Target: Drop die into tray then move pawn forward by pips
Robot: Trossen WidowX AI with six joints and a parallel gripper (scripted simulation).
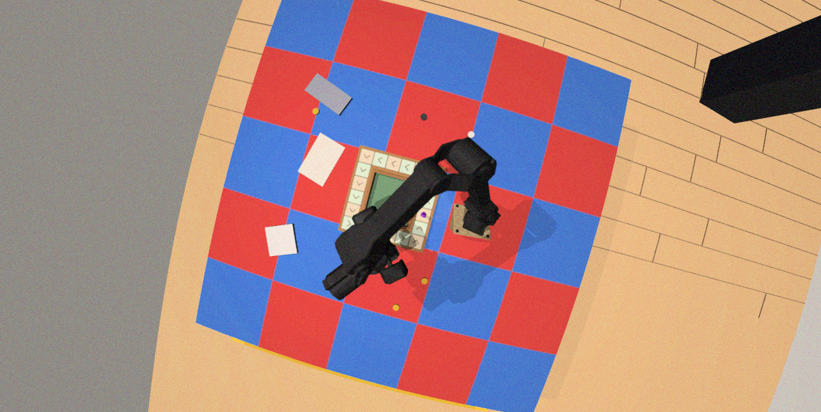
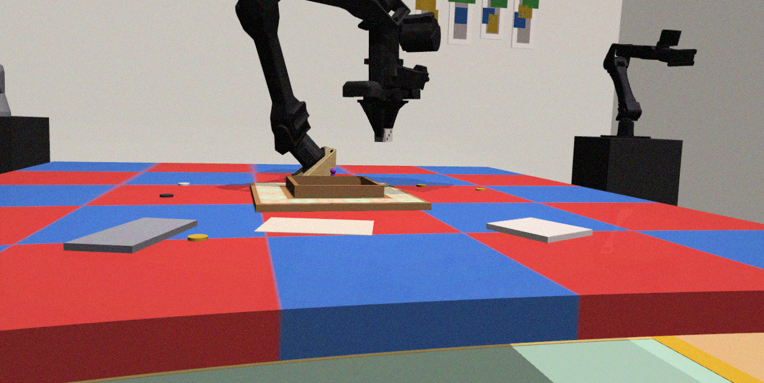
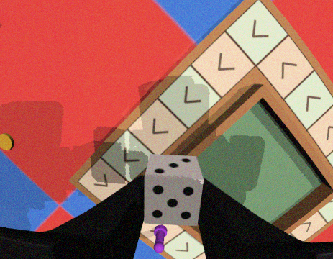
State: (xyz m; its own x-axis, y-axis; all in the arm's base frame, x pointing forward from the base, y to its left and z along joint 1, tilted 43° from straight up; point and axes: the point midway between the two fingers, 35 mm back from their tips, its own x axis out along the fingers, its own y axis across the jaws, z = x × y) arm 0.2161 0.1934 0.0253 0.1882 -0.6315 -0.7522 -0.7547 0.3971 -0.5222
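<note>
Right now my gripper tip is 90 mm past the purple pawn, 90 mm to the left of it and 90 mm above it. Round my gripper tip: cream sheet (290 mm ahead, 120 mm to the right, 120 mm below); then green tray (30 mm ahead, 100 mm to the right, 110 mm below); then grey die (right at my gripper tip).
</note>
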